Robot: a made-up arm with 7 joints.
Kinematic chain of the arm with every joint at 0, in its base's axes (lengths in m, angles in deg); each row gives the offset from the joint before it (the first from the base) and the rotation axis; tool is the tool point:
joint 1: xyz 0 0 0 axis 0 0.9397 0.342
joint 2: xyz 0 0 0 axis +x
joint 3: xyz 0 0 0 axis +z
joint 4: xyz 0.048 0 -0.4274 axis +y
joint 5: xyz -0.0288 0 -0.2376 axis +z
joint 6: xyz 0 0 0 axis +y
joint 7: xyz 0 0 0 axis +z
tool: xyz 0 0 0
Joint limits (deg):
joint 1: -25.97..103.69
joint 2: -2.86..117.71
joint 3: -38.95..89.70
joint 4: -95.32..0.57
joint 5: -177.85..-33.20
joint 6: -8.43..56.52
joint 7: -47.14..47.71
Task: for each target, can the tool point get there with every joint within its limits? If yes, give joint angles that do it. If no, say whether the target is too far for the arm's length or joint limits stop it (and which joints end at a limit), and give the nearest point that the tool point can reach.
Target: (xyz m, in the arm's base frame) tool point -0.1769 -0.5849 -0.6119
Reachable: no: too far | nearest point -0.2013 -0.1915 -0.5237 | short by 0.404 m
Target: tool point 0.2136 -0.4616 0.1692
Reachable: no: joint limits stop it (at a limit: joint 1, joint 2, joint 3, joint 4) | nearest point 0.3453 -0.2469 -0.3013 | short by 0.534 m
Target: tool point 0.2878 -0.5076 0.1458
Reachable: no: joint limits stop it (at a limit: joint 1, joint 2, joint 3, joint 4) | nearest point 0.3453 -0.2469 -0.3013 | short by 0.521 m
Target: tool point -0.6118 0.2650 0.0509
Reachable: yes | joints 89.82 40.94 36.39 -7.58 -71.50 30.78 17.75
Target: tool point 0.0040 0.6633 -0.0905
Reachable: yes | joints 10.85 79.35 31.97 -13.12 -78.45 20.66 29.45
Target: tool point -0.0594 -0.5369 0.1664
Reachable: no: joint limits stop it (at a limit: joint 1, joint 2, joint 3, joint 4) | nearest point -0.3733 -0.2673 -0.2452 | short by 0.584 m
